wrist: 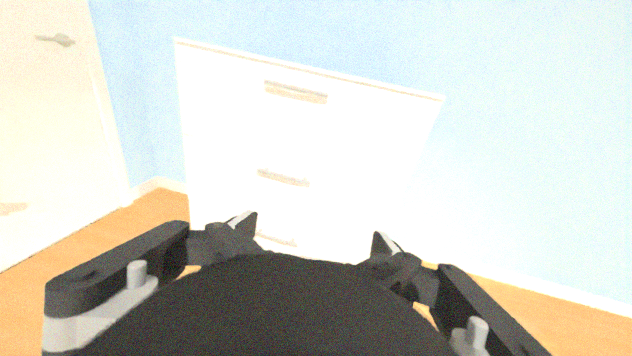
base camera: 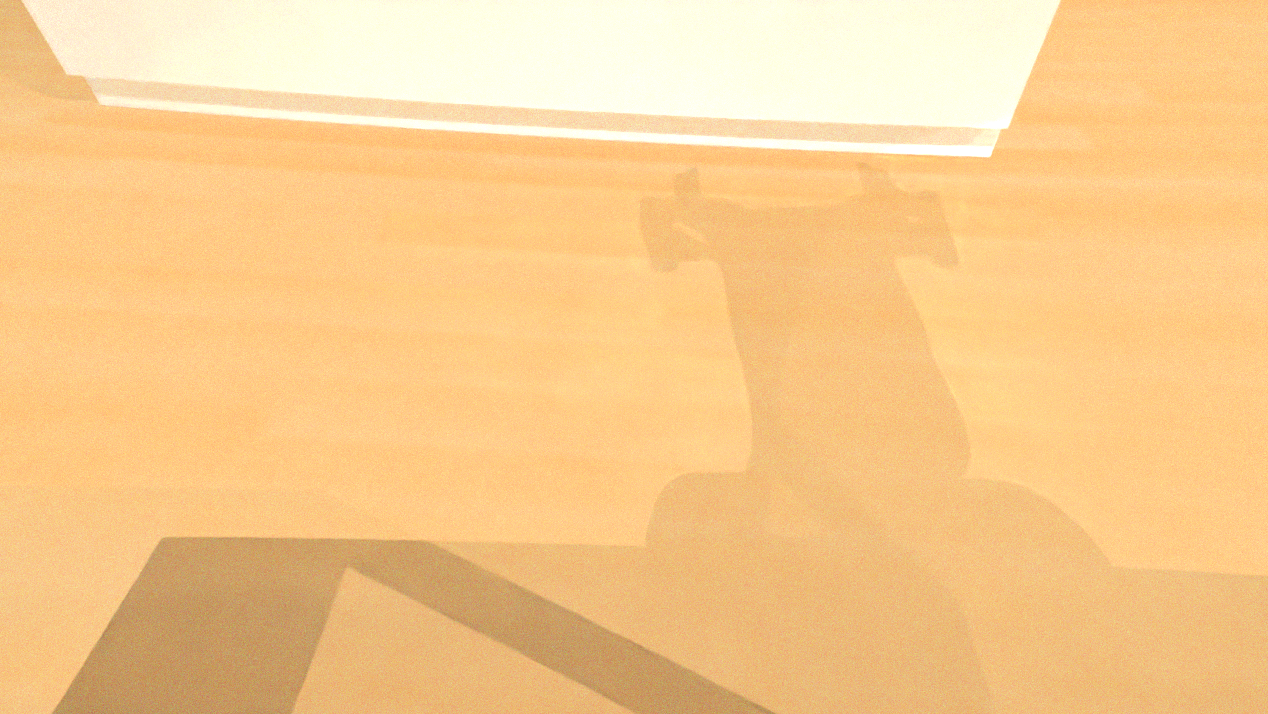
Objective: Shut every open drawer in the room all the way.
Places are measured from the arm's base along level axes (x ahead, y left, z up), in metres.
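Pixels of known places: gripper, fingertip midpoint: (wrist: 313, 233).
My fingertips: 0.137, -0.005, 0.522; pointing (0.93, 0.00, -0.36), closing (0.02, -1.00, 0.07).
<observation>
For each thing: its middle in the pictures, then the offset to it from my fingertips, as dx, dy, dz. "*": a spot on its surface instead. Level surfaces: height alone.
- upper handle at a spot on its surface: (wrist: 296, 92) * +0.648, +0.148, +0.023
- middle handle at a spot on its surface: (wrist: 283, 178) * +0.609, +0.144, -0.291
- lower handle at a spot on its surface: (wrist: 276, 240) * +0.608, +0.135, -0.612
- lever handle at a spot on its surface: (wrist: 59, 39) * +0.785, +1.166, +0.008
- wooden floor at its surface level: dz -0.919
A white chest of drawers (base camera: 567, 53) (wrist: 350, 145) stands against the blue wall in the wrist view; the bottom of its front shows along the top of the base view. It has an upper handle (wrist: 296, 92), a middle handle (wrist: 283, 178) and a lower handle (wrist: 276, 240). The front is washed out; no drawer visibly sticks out, but small gaps cannot be told. My gripper (wrist: 313, 233) is open, with nothing between its fingers, and stands apart from the chest, its tips overlapping the chest's lower part in the wrist view.
A white door (wrist: 45, 115) with a lever handle (wrist: 59, 39) is at the left in the wrist view. The blue wall (wrist: 525, 125) runs to the right behind the chest. Shadows of the arm and gripper lie on the wooden floor (base camera: 354, 337) before the chest.
</observation>
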